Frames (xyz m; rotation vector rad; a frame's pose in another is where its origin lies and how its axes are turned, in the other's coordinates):
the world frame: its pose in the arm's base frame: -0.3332 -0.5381 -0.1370 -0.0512 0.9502 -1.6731
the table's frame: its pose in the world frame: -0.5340 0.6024 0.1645 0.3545 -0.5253 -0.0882
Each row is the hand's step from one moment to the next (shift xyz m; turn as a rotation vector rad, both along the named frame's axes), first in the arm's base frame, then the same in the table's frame.
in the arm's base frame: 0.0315 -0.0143 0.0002 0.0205 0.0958 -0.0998
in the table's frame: 0.0077 0.0320 0.0108 -0.1028 0.0315 -0.0894
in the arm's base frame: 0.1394 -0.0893 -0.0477 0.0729 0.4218 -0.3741
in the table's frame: 0.0570 0.1626 0.0022 -0.4460 0.1015 -0.3376
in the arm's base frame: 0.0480 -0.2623 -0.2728 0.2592 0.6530 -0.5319
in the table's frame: 0.2334 0.1867 -0.2371 -0.7175 0.2769 -0.4302
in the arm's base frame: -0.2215 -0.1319 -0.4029 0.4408 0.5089 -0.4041
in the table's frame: 0.1535 -0.0469 -0.4506 -0.6066 0.4329 -0.2474
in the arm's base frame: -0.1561 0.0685 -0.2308 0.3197 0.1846 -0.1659
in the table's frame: -0.0472 -0.0836 -0.2704 -0.2531 0.3109 -0.0557
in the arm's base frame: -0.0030 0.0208 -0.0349 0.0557 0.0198 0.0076
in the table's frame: -0.0215 0.0042 -0.0344 -0.0302 0.0449 0.0250
